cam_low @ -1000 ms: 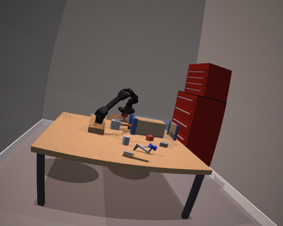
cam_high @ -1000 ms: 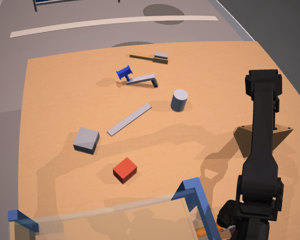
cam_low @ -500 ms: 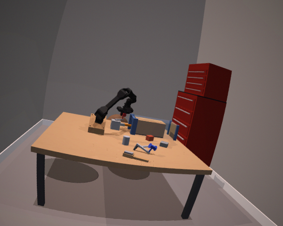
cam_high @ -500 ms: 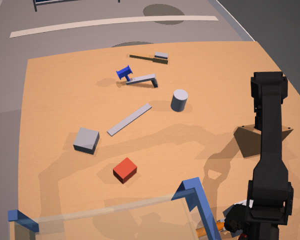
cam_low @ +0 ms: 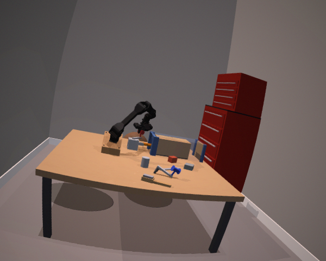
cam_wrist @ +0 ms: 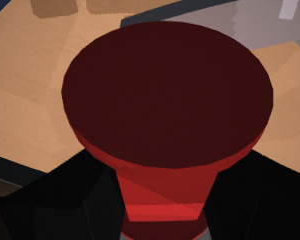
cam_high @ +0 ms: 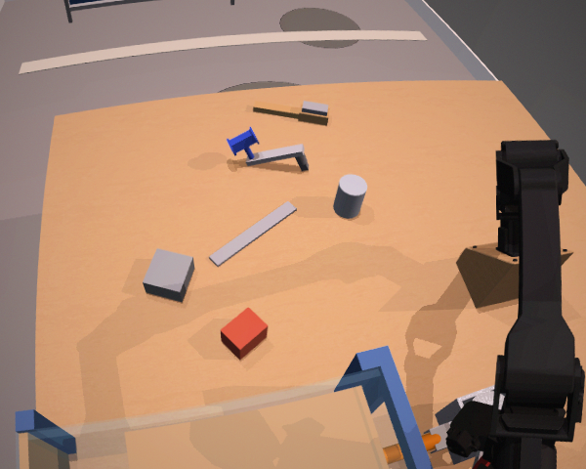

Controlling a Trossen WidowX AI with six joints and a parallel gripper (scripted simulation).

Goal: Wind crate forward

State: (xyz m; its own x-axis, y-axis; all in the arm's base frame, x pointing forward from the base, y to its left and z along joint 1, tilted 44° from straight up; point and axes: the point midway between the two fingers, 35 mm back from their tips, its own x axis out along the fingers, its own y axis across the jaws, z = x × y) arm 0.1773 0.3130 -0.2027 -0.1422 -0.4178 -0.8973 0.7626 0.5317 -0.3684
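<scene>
Now: gripper tip 1 cm past the red-gripped winch handle, 5 cm to the left of it and 2 cm above it. The rest, counted from my gripper tip: blue steel frame: 12 cm ahead, 8 cm to the right, 2 cm below; then red knob: 1 cm ahead, 1 cm to the right, 1 cm above; then grey winch: 5 cm behind, 11 cm to the right, 10 cm below.
</scene>
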